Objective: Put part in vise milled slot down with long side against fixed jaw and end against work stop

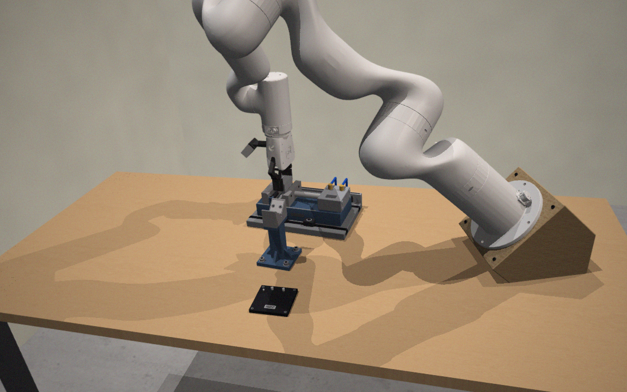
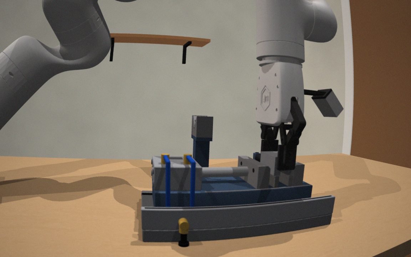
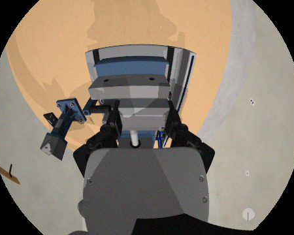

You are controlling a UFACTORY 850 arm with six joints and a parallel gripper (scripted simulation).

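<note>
My gripper is now 20 mm above the part. The rest, counted from my hand: moving jaw: 40 mm behind, 30 mm below, 10 mm to the left; work stop: 70 mm to the left, 20 mm below, 10 mm behind; fixed jaw: 30 mm to the left, 30 mm below, 20 mm ahead.
</note>
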